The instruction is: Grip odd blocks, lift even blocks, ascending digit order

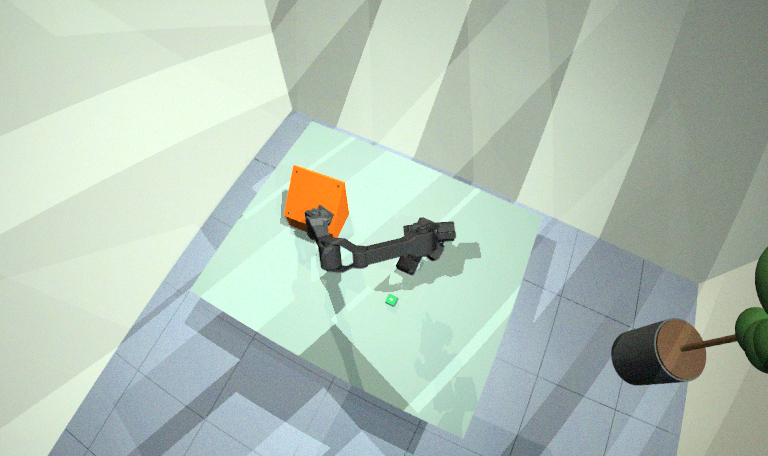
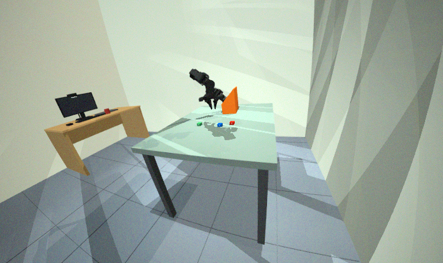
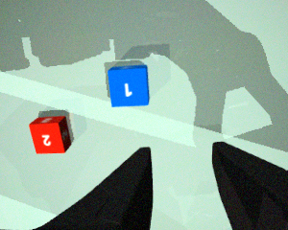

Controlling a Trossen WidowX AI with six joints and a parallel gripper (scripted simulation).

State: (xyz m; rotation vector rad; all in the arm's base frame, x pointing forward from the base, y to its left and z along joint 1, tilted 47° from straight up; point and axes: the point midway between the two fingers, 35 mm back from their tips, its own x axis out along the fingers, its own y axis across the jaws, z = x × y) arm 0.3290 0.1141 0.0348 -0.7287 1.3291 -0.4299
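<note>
Now: gripper tip 10 mm short of the green block, 150 mm to the left of it and 120 mm above it. Round my gripper tip: red block (50 mm behind, 120 mm to the left, 120 mm below); then blue block (40 mm to the left, 120 mm below).
</note>
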